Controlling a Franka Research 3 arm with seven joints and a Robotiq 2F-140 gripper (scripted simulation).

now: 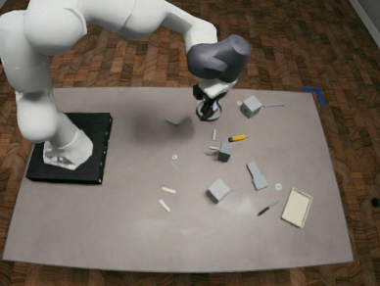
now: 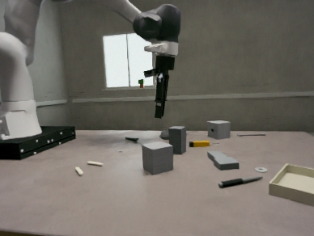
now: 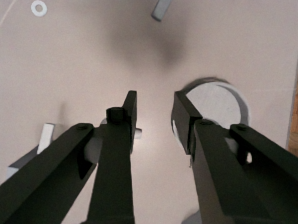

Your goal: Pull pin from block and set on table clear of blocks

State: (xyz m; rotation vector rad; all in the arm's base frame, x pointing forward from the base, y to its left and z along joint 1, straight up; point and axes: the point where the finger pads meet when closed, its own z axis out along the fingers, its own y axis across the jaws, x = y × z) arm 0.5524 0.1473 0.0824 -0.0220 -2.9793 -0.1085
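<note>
The dark grey block is 9 cm ahead of my hand, 14 cm to the right of it and 9 cm below it. Also, from my hand: round dish (4 cm ahead, 10 cm to the left, 13 cm below); then cream tray (40 cm ahead, 38 cm to the right, 13 cm below).
</note>
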